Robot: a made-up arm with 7 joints. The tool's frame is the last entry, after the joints.
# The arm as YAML. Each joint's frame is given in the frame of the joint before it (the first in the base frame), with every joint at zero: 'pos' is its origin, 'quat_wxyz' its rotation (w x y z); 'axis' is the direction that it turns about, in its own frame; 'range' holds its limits. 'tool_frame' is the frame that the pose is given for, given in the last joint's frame.
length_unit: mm
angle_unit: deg
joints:
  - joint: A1
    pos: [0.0, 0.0, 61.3]
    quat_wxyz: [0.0, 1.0, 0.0, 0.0]
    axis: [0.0, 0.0, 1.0]
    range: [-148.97, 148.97]
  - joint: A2
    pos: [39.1, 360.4, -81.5]
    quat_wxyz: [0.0, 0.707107, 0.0, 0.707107]
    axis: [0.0, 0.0, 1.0]
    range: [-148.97, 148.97]
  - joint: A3
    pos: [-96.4, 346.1, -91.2]
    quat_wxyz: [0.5, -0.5, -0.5, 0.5]
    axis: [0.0, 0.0, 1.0]
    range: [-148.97, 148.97]
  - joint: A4
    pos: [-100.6, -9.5, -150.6]
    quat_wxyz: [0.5, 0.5, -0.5, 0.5]
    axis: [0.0, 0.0, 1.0]
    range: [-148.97, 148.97]
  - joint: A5
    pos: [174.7, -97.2, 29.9]
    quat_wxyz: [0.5, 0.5, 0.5, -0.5]
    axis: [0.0, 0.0, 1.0]
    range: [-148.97, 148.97]
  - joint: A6
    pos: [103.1, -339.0, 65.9]
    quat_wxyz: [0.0, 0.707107, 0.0, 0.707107]
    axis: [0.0, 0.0, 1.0]
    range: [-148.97, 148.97]
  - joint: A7
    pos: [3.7, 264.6, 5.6]
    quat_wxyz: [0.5, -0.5, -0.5, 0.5]
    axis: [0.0, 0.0, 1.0]
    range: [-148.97, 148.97]
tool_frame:
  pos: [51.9, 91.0, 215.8]
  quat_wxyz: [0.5, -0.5, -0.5, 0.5]
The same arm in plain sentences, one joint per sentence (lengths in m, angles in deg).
The arm has seven revolute joints in a row. What follows holds with every joint at zero, and every direction is one of the base frame's. Joint 1 is mounted 0.0613 m along +z from the base frame's origin and rotates about -z, from -148.97 to 148.97 deg. Joint 2 is mounted 0.0391 m along +x and 0.3604 m along -y and 0.0815 m along +z from joint 1 and rotates about +x, from -148.97 to 148.97 deg. Joint 3 is mounted 0.0912 m along -x and 0.3461 m along +y and 0.0964 m along +z from joint 2 and rotates about +z, from -148.97 to 148.97 deg. Joint 4 is mounted 0.0095 m along +x and 0.1006 m along -y and 0.1506 m along -z from joint 3 and rotates about +x, from -148.97 to 148.97 deg. Joint 5 is mounted 0.0299 m along +x and 0.0972 m along +y and 0.1747 m along +z from joint 4 and rotates about +y, from -148.97 to 148.97 deg. Joint 6 is mounted 0.1031 m along -x and 0.0659 m along +y and 0.339 m along -z from joint 5 and rotates about -x, from -148.97 to 148.97 deg. Joint 7 is mounted 0.0056 m along -x and 0.0037 m along +y and 0.2646 m along -z from joint 6 and rotates about -y, from -148.97 to 148.97 deg. The tool frame, which is the frame that the pose is given for, is mounted 0.091 m along +x and 0.2158 m along -y and 0.0519 m along -z from joint 7; its axes are parallel to the base frame's.
